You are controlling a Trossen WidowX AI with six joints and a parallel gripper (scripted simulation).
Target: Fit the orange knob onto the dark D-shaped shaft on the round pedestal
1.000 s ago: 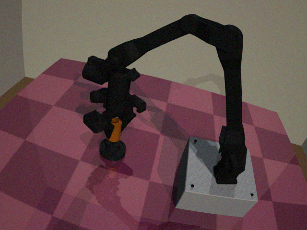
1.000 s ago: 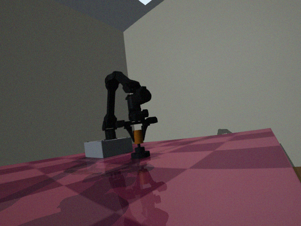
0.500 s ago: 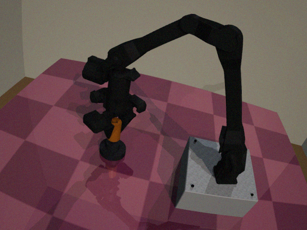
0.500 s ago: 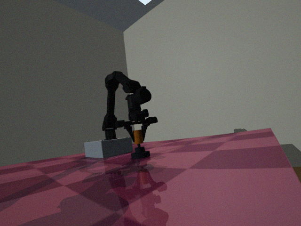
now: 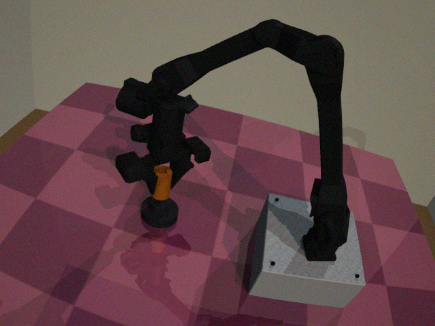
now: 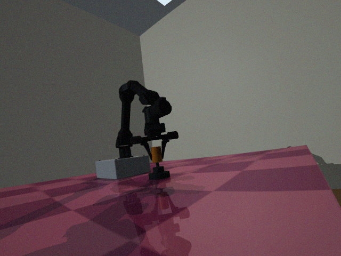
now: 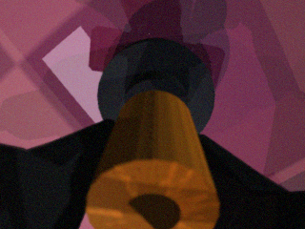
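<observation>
My gripper tip is now 2 cm below the orange knob. Round my gripper tip: round pedestal 4 cm below.
</observation>
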